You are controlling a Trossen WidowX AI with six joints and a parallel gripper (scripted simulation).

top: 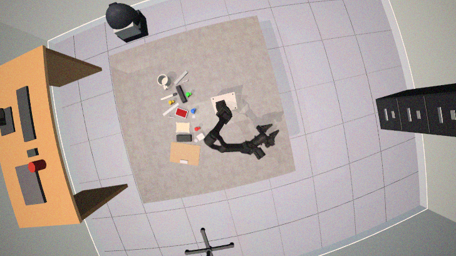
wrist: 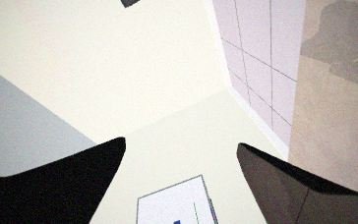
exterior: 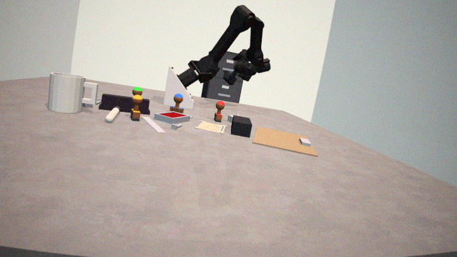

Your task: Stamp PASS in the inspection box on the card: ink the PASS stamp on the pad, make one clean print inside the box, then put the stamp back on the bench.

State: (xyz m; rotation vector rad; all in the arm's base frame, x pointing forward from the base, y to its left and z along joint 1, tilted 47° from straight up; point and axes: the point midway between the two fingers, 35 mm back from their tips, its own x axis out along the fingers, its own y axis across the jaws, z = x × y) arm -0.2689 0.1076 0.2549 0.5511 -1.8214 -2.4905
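Right now the black box is 640 mm ahead of my gripper tip, 180 mm below it and 90 mm to the right of it. From my gripper tip the other things lie so: red-knobbed stamp (520 mm ahead, 180 mm below, 130 mm to the right); green-knobbed stamp (510 mm ahead, 390 mm to the right, 180 mm below); blue-knobbed stamp (510 mm ahead, 260 mm to the right, 180 mm below).
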